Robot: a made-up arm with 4 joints.
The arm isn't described. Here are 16 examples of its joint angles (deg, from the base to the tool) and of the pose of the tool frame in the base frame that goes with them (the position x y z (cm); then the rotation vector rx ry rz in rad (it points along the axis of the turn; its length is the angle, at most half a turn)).
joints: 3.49 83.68 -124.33 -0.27
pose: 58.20 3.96 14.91 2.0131 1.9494 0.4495
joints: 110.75 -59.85 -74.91 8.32
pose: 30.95 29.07 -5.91 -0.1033 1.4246 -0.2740
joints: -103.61 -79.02 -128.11 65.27
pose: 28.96 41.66 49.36 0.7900 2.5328 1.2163
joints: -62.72 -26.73 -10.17 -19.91
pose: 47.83 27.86 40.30 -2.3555 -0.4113 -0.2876
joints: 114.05 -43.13 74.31 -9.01
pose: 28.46 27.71 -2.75 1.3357 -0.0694 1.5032
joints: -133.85 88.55 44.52 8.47
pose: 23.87 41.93 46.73 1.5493 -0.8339 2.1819
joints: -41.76 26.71 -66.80 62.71
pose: 59.35 18.09 38.82 2.2897 1.2277 -0.5492
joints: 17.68 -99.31 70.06 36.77
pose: 53.29 8.40 20.76 0.7488 -1.1078 1.3323
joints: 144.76 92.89 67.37 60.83
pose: 7.56 40.62 7.71 1.4828 0.5671 2.4397
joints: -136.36 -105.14 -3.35 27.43
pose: 19.36 48.03 33.00 -1.8853 -1.8851 1.5225
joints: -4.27 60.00 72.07 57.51
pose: 53.99 3.91 18.07 -1.0679 1.2583 1.5317
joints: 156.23 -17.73 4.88 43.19
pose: 19.78 46.63 11.03 1.3398 0.3790 0.3964
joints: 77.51 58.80 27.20 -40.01
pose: 29.91 23.86 -5.61 -1.9485 1.3533 1.8386
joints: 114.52 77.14 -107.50 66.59
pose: 22.46 35.72 -6.47 -1.2575 -1.4041 0.8877
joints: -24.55 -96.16 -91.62 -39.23
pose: 54.65 18.27 42.18 -0.2135 0.3700 -0.9280
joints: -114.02 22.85 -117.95 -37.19
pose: 38.61 42.24 45.86 0.2557 2.4638 1.1839
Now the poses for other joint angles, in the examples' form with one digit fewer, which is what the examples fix.
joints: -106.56 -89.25 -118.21 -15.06
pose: 28.3 45.3 44.8 -0.329 -1.542 -1.042
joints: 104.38 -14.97 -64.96 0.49
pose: 30.2 31.9 -4.5 -0.638 1.003 0.212
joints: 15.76 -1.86 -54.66 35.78
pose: 56.9 11.1 11.5 -1.825 -0.688 0.330
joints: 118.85 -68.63 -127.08 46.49
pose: 24.7 29.1 -7.7 -0.956 1.401 -0.487
